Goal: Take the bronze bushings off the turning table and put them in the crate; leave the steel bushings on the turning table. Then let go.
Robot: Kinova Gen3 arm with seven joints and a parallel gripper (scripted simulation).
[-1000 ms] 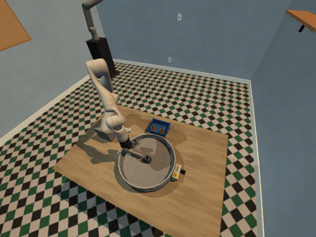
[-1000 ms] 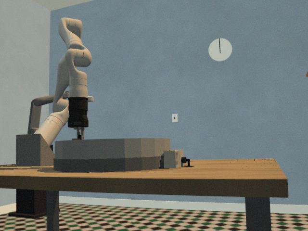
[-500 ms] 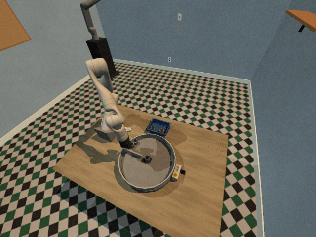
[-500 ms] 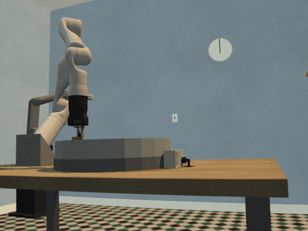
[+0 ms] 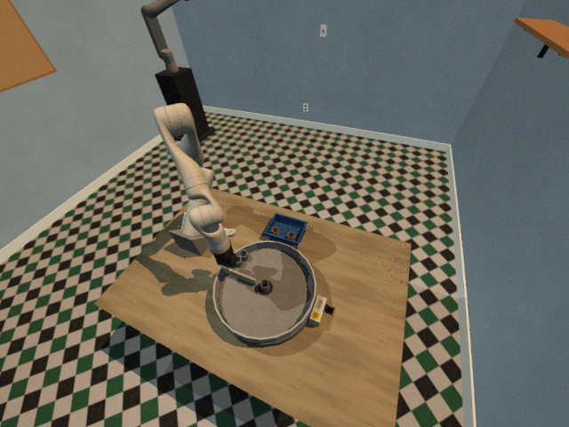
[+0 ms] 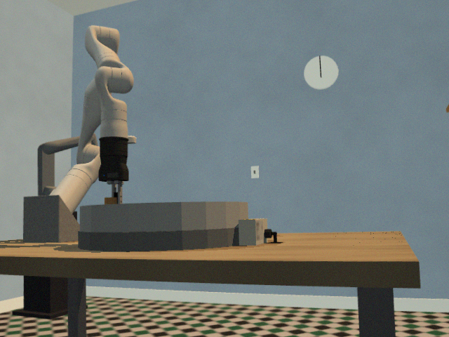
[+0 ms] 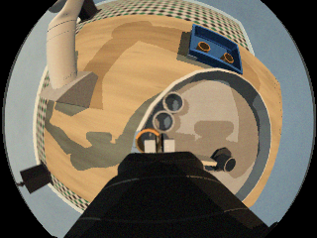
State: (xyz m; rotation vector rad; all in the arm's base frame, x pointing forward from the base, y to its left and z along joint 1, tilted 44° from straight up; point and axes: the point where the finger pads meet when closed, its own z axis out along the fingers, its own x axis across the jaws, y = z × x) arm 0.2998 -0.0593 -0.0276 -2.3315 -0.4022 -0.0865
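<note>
Right now the blue crate is 310 mm to the left of my hand, 110 mm ahead of it and 100 mm below it. Round my hand: grey turning table 170 mm ahead, 70 mm below, 20 mm to the right.
</note>
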